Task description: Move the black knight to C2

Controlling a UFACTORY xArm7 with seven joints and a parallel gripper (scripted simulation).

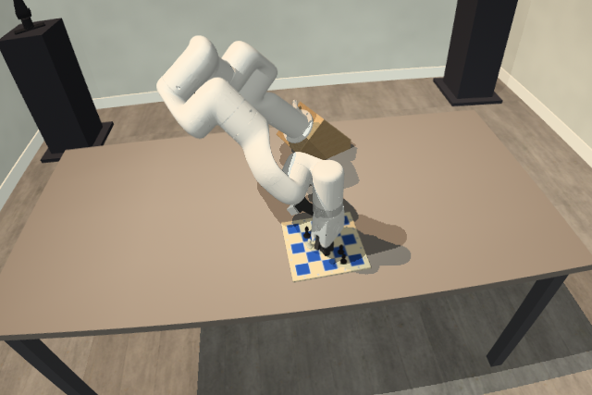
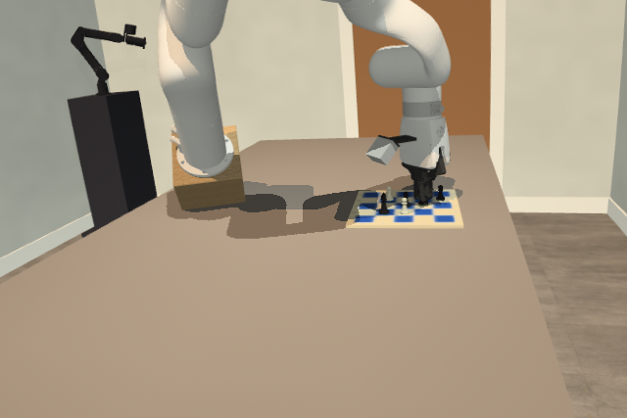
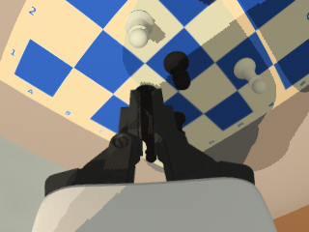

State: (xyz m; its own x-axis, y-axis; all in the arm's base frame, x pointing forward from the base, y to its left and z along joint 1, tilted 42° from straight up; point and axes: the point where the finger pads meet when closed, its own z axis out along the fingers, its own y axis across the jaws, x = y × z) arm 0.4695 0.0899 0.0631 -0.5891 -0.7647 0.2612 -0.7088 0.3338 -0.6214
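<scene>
Now: the dark chess piece 20 mm below my hand. Also, from my hand: blue-and-cream chessboard 40 mm behind, 40 mm below; then black piece 70 mm behind, 50 mm to the right, 10 mm below.
</scene>
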